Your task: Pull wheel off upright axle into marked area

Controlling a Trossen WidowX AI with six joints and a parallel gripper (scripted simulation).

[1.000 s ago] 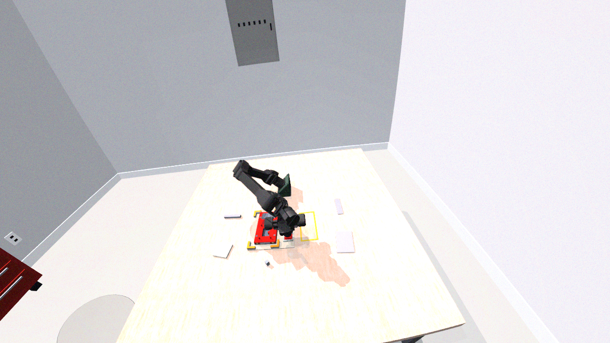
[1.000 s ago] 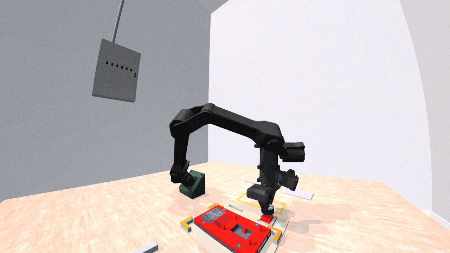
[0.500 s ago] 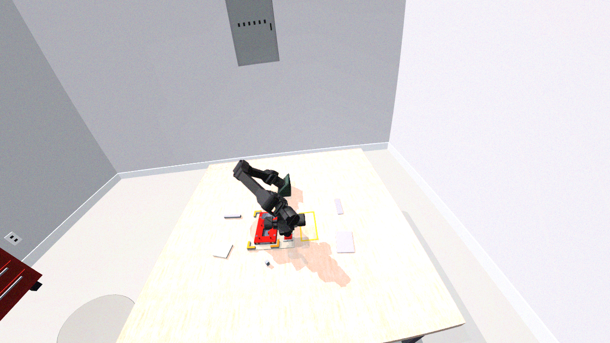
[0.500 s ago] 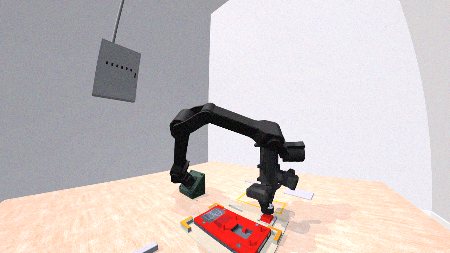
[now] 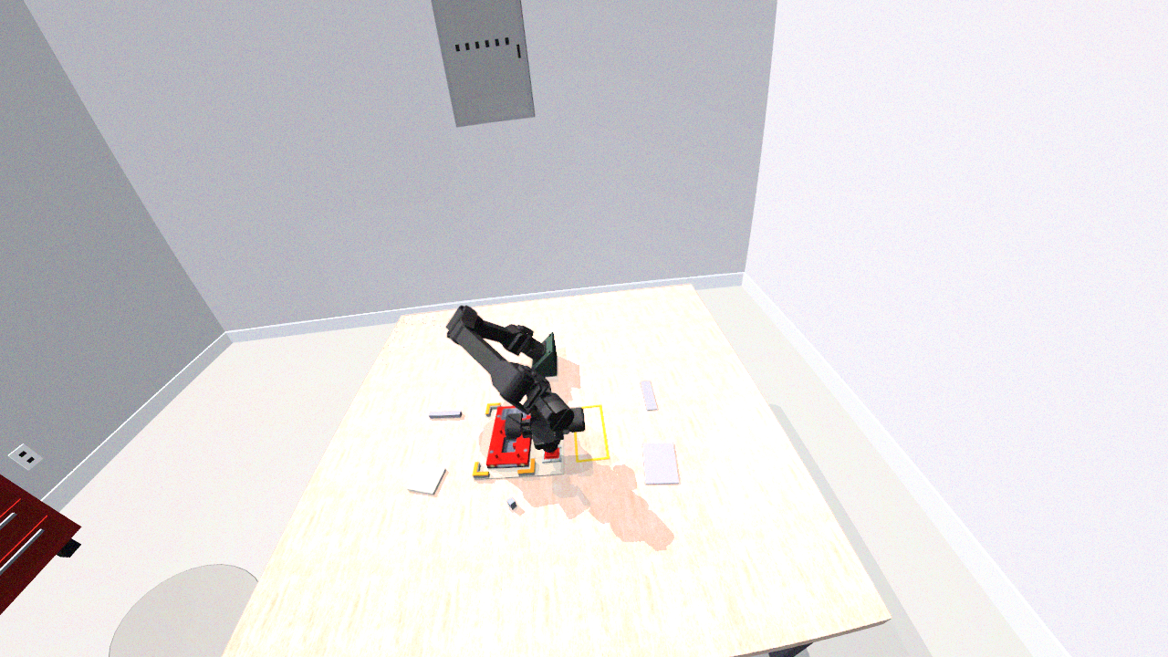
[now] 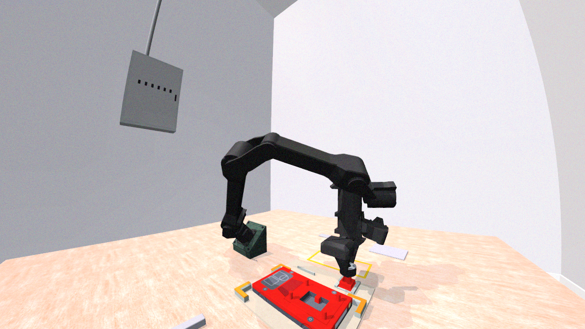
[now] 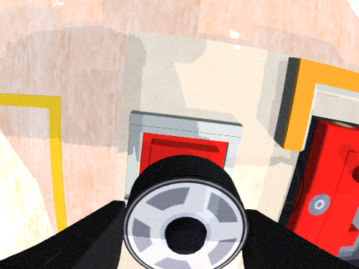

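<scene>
The black axle is 10 mm below my gripper tip. From my gripper tip the other things lie so: wheel right at my gripper tip.
</scene>
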